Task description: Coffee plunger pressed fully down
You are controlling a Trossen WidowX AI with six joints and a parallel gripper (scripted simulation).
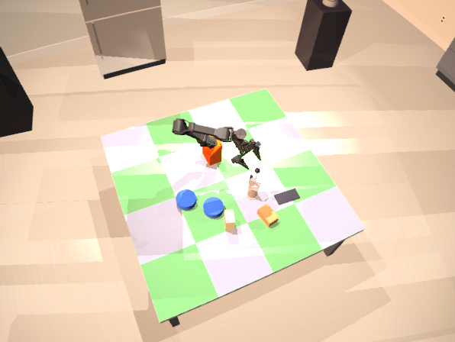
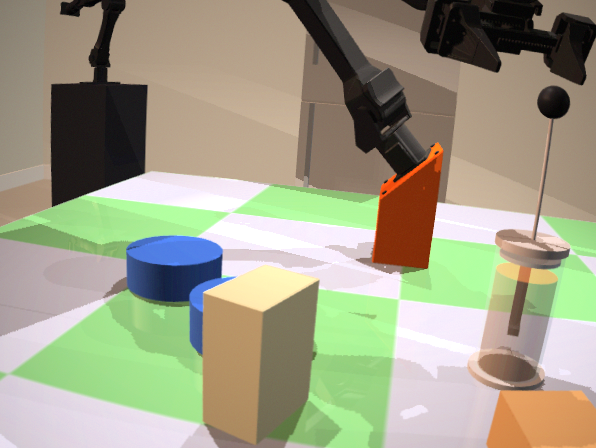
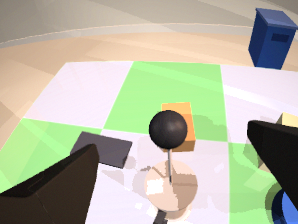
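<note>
Now: the coffee press 1 cm ahead of my gripper tip, 1 cm to the left of it and 16 cm below it. From my gripper tip the other things lie so: dark flat slab: 10 cm ahead, 21 cm to the left, 28 cm below.
</note>
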